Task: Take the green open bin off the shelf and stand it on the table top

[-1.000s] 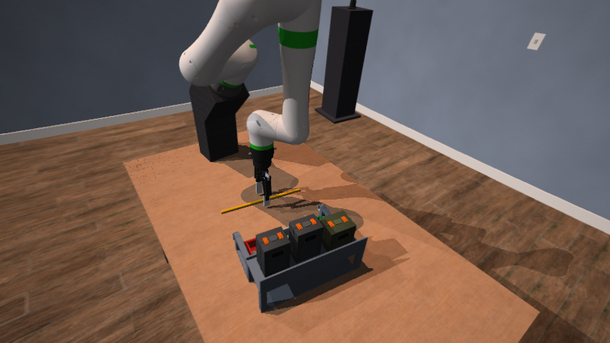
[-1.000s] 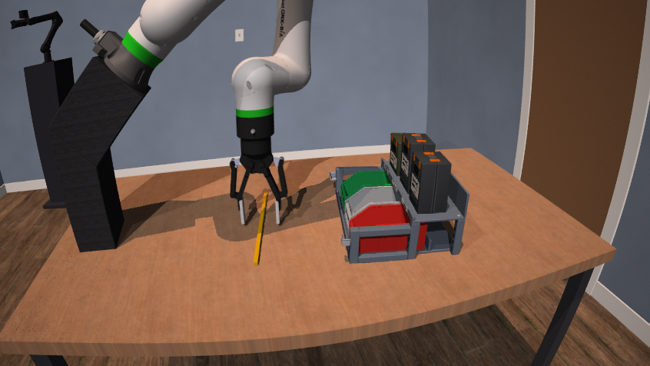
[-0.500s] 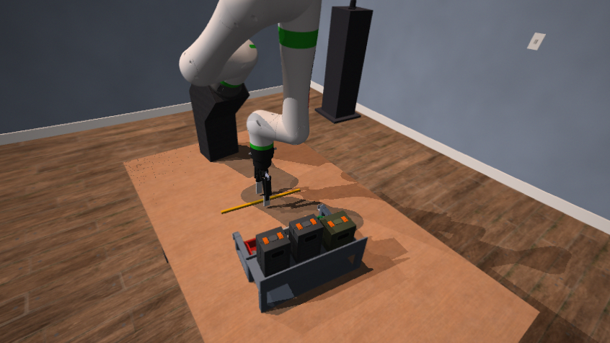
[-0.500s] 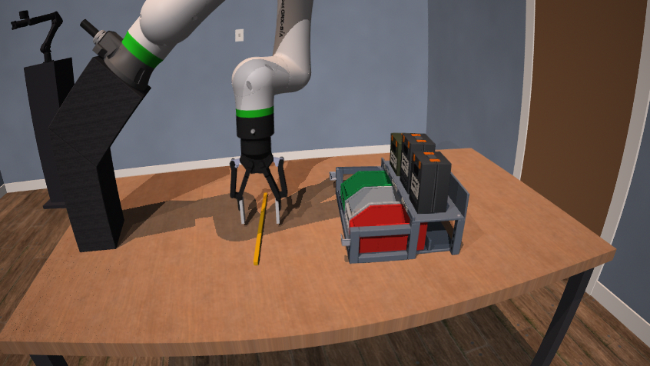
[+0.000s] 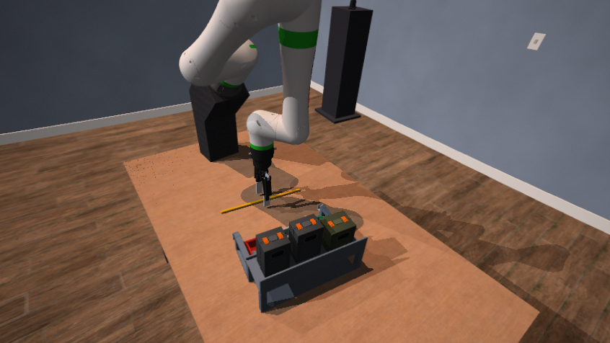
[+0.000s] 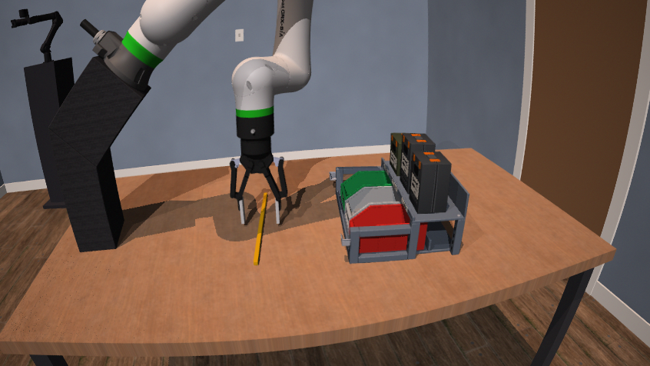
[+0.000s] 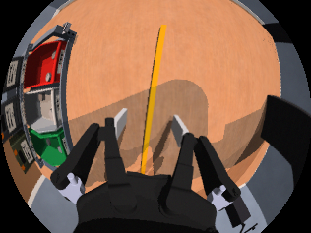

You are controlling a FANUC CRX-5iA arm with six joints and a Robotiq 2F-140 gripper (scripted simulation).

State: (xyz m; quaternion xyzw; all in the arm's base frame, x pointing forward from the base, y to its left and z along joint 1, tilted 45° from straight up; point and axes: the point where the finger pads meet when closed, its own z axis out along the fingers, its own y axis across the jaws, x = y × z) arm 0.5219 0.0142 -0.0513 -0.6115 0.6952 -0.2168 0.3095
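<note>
My hand is 3 cm above the thin yellow bar. The rest, counted from my hand: green open bin 32 cm ahead, 9 cm to the left; then red bin 30 cm ahead, 14 cm to the right; then grey bin 31 cm ahead, 2 cm to the right.
</note>
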